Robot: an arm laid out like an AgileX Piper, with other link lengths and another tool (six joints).
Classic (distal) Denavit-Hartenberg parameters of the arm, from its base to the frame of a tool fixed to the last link. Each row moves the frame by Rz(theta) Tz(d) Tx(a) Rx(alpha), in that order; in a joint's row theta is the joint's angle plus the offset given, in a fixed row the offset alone. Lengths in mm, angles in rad.
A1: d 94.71  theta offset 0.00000  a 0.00  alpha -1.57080
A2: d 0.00  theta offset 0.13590  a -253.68  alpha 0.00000
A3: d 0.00  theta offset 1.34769  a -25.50  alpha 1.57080
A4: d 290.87  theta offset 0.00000  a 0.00  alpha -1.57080
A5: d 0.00  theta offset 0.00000  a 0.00  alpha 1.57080
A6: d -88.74  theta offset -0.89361  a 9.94  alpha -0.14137
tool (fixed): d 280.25  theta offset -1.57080  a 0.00  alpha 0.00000
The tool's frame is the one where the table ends.
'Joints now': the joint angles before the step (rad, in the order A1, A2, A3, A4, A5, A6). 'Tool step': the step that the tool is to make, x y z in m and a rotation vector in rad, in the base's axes. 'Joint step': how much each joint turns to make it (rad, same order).
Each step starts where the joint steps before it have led.
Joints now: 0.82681, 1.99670, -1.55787, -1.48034, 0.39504, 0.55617
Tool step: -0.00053, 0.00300, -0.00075, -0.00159, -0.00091, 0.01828
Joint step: 0.00000, 0.00201, -0.00004, -0.00790, -0.01661, -0.00006
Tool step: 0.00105, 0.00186, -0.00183, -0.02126, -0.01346, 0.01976
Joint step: -0.00001, 0.00722, 0.00000, -0.02972, -0.01005, 0.00004
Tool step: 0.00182, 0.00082, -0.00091, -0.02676, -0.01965, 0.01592
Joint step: 0.00001, 0.00735, -0.00086, -0.03611, -0.00327, 0.00000
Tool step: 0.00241, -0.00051, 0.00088, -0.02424, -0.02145, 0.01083
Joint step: -0.00170, 0.00410, -0.00083, -0.03454, -0.00007, -0.00001
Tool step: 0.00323, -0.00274, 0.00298, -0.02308, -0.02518, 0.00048
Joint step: -0.00296, 0.00064, -0.00051, -0.03308, 0.00917, 0.00000
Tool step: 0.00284, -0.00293, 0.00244, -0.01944, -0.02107, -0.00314
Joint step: -0.00270, 0.00056, 0.00002, -0.02661, 0.01083, 0.00005
